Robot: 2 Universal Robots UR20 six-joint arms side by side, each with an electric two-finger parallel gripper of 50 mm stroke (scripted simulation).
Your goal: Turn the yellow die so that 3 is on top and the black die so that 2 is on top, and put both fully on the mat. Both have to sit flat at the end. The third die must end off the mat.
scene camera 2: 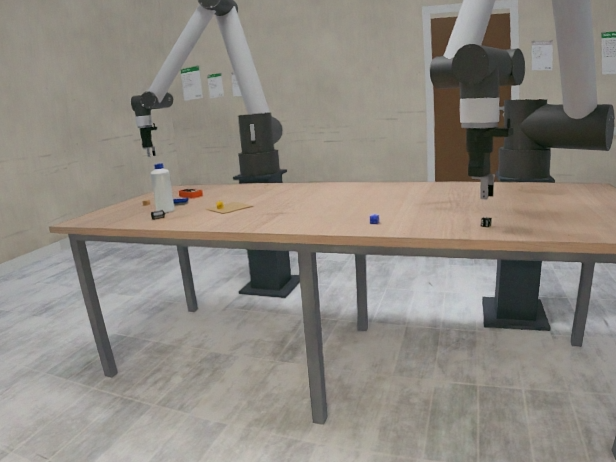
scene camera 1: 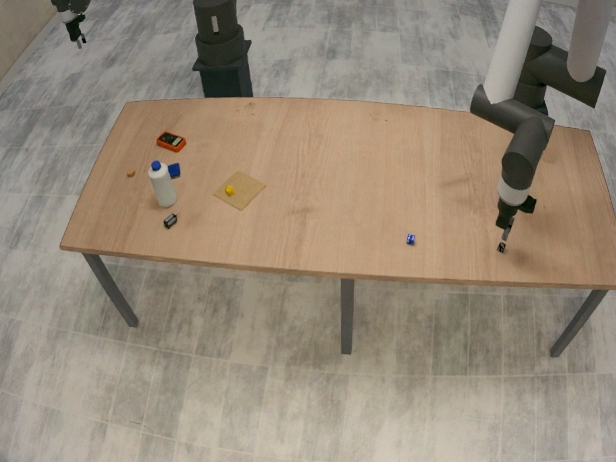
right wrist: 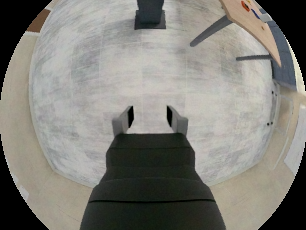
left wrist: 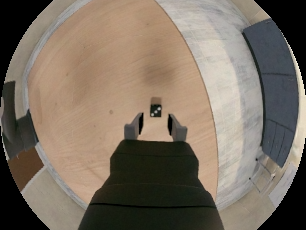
Labels:
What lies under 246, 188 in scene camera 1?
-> A tan mat.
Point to a white bottle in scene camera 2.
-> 160, 177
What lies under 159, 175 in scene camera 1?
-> A white bottle.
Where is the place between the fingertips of the right gripper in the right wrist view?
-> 149, 112

